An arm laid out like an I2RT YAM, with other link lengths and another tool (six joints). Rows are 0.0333 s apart.
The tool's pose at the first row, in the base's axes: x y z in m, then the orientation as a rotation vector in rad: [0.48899 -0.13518 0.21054 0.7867 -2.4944 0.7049]
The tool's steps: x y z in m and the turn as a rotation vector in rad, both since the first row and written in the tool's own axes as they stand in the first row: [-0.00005 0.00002 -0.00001 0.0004 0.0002 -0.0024]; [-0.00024 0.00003 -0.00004 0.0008 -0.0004 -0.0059]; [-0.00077 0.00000 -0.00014 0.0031 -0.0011 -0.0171]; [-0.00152 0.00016 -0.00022 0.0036 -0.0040 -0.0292]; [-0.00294 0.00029 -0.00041 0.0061 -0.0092 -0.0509]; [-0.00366 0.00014 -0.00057 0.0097 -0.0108 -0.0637]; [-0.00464 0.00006 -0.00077 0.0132 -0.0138 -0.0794]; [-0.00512 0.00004 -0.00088 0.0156 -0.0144 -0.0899]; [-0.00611 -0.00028 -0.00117 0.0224 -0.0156 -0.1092]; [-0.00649 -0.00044 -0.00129 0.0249 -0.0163 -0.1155]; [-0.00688 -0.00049 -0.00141 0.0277 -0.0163 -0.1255]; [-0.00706 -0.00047 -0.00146 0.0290 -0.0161 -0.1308]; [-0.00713 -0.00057 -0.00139 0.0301 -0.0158 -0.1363]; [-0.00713 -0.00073 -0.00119 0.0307 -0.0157 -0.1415]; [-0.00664 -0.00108 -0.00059 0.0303 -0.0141 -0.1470]
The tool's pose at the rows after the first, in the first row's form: [0.48902 -0.13514 0.21051 0.7896 -2.4928 0.7046]; [0.48916 -0.13504 0.21043 0.7942 -2.4913 0.7038]; [0.48960 -0.13479 0.21024 0.8088 -2.4852 0.7028]; [0.49008 -0.13433 0.20985 0.8249 -2.4807 0.6985]; [0.49111 -0.13356 0.20920 0.8543 -2.4723 0.6930]; [0.49177 -0.13328 0.20900 0.8716 -2.4655 0.6928]; [0.49260 -0.13283 0.20866 0.8930 -2.4582 0.6910]; [0.49300 -0.13259 0.20850 0.9065 -2.4519 0.6903]; [0.49401 -0.13225 0.20830 0.9321 -2.4399 0.6919]; [0.49442 -0.13214 0.20825 0.9407 -2.4362 0.6926]; [0.49477 -0.13195 0.20815 0.9533 -2.4295 0.6926]; [0.49491 -0.13184 0.20809 0.9598 -2.4257 0.6924]; [0.49500 -0.13192 0.20803 0.9664 -2.4218 0.6919]; [0.49506 -0.13215 0.20793 0.9725 -2.4184 0.6908]; [0.49476 -0.13294 0.20784 0.9778 -2.4136 0.6887]
